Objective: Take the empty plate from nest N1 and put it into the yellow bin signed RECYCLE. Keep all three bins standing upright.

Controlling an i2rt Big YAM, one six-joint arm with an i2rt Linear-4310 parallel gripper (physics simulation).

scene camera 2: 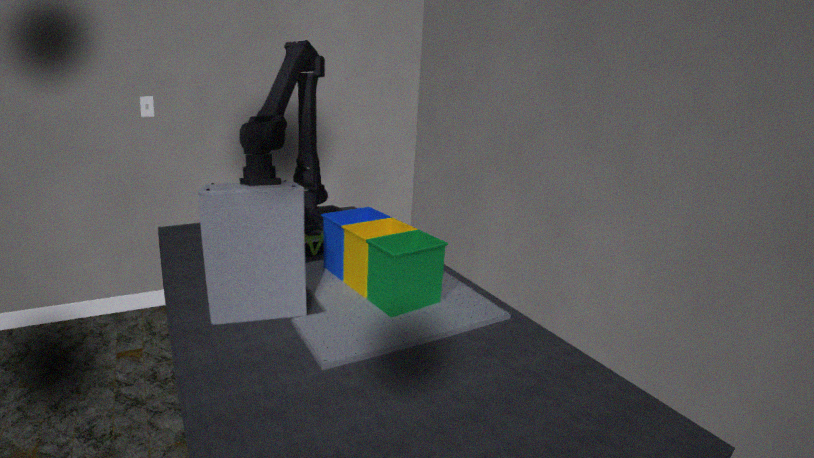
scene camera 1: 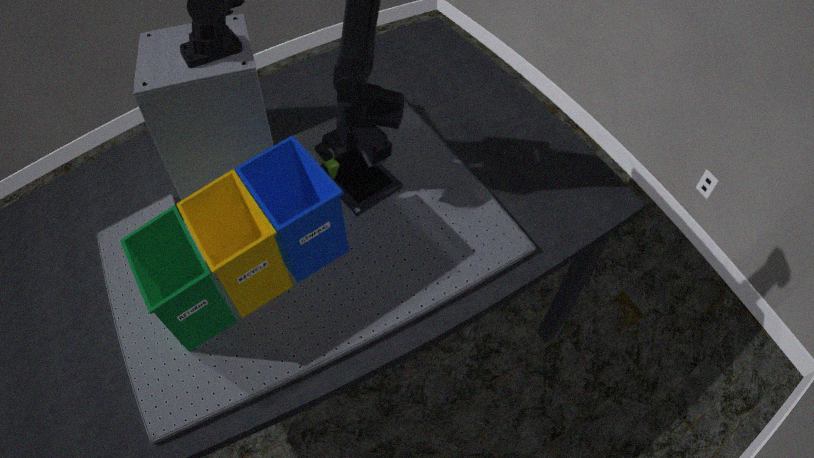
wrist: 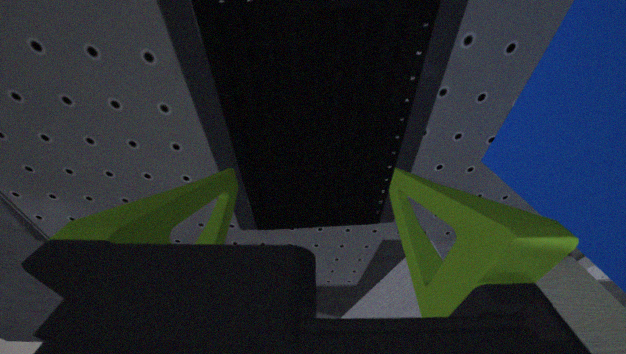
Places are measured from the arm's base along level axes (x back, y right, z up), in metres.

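Pixels of known places: gripper, fingertip midpoint: (scene camera 2: 308, 250) (scene camera 1: 351, 166) (wrist: 313, 176); arm's base, origin of the base link: (scene camera 2: 259, 184) (scene camera 1: 210, 51).
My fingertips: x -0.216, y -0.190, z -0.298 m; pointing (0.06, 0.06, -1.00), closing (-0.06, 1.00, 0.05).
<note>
For each thing: its top centre in the pictures, then the offset to it from my fingertips. Level surfaces: height alone.
- black plate, middle of its top: (wrist: 319, 148) (scene camera 1: 356, 171) (scene camera 2: 315, 246) dx -0.028, dy +0.001, dz +0.011 m
- dark grey nest, middle of its top: (wrist: 317, 136) (scene camera 1: 357, 174) (scene camera 2: 315, 249) dx -0.028, dy +0.001, dz +0.000 m
- yellow RECYCLE bin, middle of its top: (scene camera 1: 222, 216) (scene camera 2: 379, 227) dx -0.101, dy +0.307, dz +0.165 m
- green RETURNS bin, middle of its top: (scene camera 1: 161, 255) (scene camera 2: 407, 241) dx -0.108, dy +0.440, dz +0.165 m
- blue GENERAL bin, middle of its top: (scene camera 1: 285, 179) (scene camera 2: 356, 215) dx -0.093, dy +0.175, dz +0.165 m
- perforated light board, its level: dz -0.014 m
- dark table, its level: dz -0.027 m
A black plate (scene camera 1: 368, 181) (wrist: 320, 115) with a row of small pale marks lies in a dark grey nest (scene camera 1: 380, 198) (wrist: 199, 75) beside the blue bin; no N1 sign is readable. My gripper (scene camera 1: 348, 166) (wrist: 313, 176) is open and empty, its green fingertips on either side of the plate near one end. Their exact height over it is unclear. The yellow RECYCLE bin (scene camera 1: 256, 287) (scene camera 2: 355, 262) stands upright between the green RETURNS bin (scene camera 1: 196, 327) (scene camera 2: 405, 280) and the blue GENERAL bin (scene camera 1: 317, 253) (scene camera 2: 333, 250) (wrist: 565, 150), both upright.
The bins and nest stand on a perforated light board (scene camera 1: 398, 319) (scene camera 2: 341, 344). A tall grey pedestal (scene camera 1: 204, 125) (scene camera 2: 256, 256) carries the arm behind the bins. The blue bin's wall is close to the right finger in the wrist view. The dark table (scene camera 2: 426, 410) extends around the board.
</note>
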